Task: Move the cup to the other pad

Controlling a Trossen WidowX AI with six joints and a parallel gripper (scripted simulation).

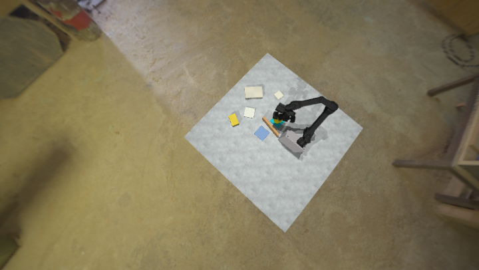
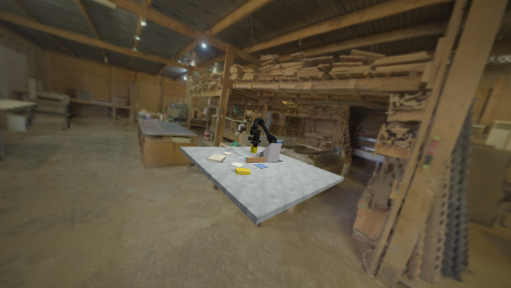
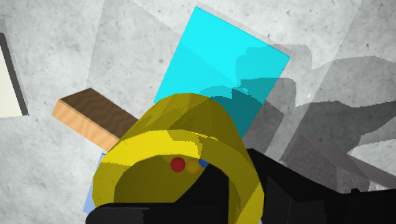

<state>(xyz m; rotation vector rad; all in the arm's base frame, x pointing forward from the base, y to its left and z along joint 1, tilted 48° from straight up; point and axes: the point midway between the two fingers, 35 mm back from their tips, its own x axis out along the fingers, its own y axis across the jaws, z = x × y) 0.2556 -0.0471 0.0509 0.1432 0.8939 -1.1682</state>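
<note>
Now: gripper tip 130 mm above the cyan pad, 20 mm to the left of it and 10 mm short of it. From my gripper tip the other things lie so: yellow cup: 20 mm to the left, 20 mm ahead; then blue pad: 180 mm to the left, 130 mm below, 40 mm ahead; then wooden bar: 100 mm below, 80 mm to the left, 30 mm ahead.
</note>
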